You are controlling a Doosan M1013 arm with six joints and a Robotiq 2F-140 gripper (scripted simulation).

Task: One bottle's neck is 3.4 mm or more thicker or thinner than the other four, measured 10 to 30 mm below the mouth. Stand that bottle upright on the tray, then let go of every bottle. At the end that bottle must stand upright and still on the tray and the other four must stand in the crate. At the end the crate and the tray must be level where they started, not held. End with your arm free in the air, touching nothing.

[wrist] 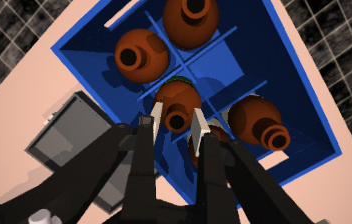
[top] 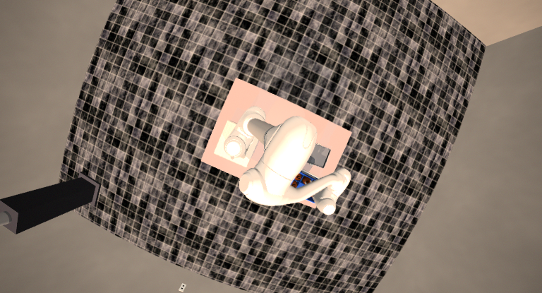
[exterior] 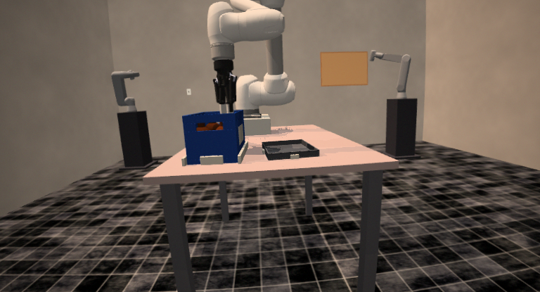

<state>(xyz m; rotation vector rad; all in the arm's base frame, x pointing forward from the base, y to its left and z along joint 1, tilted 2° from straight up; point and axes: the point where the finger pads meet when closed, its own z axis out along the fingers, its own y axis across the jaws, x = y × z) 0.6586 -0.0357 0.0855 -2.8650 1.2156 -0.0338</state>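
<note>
Right now the blue crate is 90 mm below my hand and 40 mm to the right of it. Also, from my hand: dark tray 240 mm to the left, 160 mm below, 10 mm behind; bottle 90 mm below, 90 mm behind.
</note>
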